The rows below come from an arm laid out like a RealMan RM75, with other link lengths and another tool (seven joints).
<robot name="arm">
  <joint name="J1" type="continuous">
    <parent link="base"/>
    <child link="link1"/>
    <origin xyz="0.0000 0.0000 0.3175" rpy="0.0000 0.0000 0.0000"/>
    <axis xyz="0 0 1"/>
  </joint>
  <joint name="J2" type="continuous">
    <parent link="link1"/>
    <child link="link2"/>
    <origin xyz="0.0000 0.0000 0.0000" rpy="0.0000 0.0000 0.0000"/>
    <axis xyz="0 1 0"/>
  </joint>
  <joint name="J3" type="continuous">
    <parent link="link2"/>
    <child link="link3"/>
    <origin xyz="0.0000 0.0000 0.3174" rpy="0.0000 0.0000 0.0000"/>
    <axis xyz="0 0 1"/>
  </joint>
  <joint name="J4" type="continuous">
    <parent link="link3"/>
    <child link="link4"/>
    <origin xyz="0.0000 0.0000 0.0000" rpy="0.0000 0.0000 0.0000"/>
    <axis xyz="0 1 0"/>
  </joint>
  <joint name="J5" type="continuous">
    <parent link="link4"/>
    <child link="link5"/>
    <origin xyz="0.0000 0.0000 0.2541" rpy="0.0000 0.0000 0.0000"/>
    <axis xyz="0 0 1"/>
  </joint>
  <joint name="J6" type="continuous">
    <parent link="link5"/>
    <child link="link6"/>
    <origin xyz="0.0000 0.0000 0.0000" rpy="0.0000 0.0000 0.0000"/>
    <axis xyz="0 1 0"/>
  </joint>
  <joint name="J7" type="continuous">
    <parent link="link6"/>
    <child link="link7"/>
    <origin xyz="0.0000 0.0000 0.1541" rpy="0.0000 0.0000 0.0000"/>
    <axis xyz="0 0 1"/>
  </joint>
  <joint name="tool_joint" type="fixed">
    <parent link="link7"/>
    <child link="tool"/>
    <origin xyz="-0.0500 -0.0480 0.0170" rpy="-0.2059 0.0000 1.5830"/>
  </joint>
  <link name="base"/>
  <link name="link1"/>
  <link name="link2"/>
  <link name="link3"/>
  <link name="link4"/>
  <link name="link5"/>
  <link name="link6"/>
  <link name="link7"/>
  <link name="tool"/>
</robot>
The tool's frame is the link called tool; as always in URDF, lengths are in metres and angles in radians. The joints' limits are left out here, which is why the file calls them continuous.
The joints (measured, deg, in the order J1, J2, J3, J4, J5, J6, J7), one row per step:
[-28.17, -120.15, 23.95, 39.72, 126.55, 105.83, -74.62]
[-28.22, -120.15, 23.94, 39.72, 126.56, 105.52, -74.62]
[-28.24, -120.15, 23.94, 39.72, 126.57, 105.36, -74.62]
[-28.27, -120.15, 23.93, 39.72, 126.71, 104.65, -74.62]
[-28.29, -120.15, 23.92, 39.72, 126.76, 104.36, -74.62]
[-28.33, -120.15, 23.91, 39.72, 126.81, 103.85, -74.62]
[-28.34, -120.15, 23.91, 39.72, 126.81, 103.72, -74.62]
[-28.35, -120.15, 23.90, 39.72, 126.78, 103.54, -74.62]
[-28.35, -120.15, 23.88, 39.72, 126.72, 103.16, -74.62]
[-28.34, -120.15, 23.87, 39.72, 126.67, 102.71, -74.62]
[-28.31, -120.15, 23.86, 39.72, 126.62, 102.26, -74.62]
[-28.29, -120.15, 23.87, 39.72, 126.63, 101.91, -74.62]
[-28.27, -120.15, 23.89, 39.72, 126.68, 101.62, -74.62]
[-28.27, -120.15, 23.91, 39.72, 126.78, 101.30, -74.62]
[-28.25, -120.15, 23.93, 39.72, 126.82, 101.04, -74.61]
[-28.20, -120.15, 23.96, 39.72, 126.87, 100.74, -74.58]
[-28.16, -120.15, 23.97, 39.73, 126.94, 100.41, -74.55]
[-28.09, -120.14, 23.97, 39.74, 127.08, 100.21, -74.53]
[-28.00, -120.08, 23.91, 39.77, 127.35, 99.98, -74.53]
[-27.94, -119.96, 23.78, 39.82, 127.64, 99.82, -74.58]
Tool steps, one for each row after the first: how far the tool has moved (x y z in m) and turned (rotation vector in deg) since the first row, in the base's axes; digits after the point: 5 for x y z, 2 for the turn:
[-0.00043, 0.00097, 0.00018, 0.19, 0.18, 0.12]
[-0.00070, 0.00142, 0.00025, 0.29, 0.28, 0.19]
[-0.00248, 0.00280, 0.00051, 0.64, 0.77, 0.56]
[-0.00315, 0.00343, 0.00064, 0.79, 0.97, 0.71]
[-0.00420, 0.00464, 0.00092, 1.08, 1.29, 0.95]
[-0.00444, 0.00497, 0.00100, 1.16, 1.36, 1.01]
[-0.00475, 0.00547, 0.00117, 1.30, 1.44, 1.10]
[-0.00554, 0.00637, 0.00153, 1.60, 1.60, 1.31]
[-0.00658, 0.00730, 0.00190, 1.92, 1.82, 1.56]
[-0.00775, 0.00808, 0.00229, 2.25, 2.04, 1.83]
[-0.00873, 0.00859, 0.00250, 2.45, 2.25, 2.03]
[-0.00964, 0.00891, 0.00261, 2.58, 2.45, 2.20]
[-0.01059, 0.00932, 0.00268, 2.69, 2.71, 2.37]
[-0.01140, 0.00960, 0.00279, 2.82, 2.90, 2.52]
[-0.01252, 0.00973, 0.00291, 2.96, 3.13, 2.69]
[-0.01371, 0.00998, 0.00313, 3.13, 3.39, 2.88]
[-0.01500, 0.00964, 0.00328, 3.17, 3.62, 3.05]
[-0.01708, 0.00909, 0.00401, 3.21, 4.00, 3.30]
[-0.01921, 0.00874, 0.00546, 3.27, 4.36, 3.56]

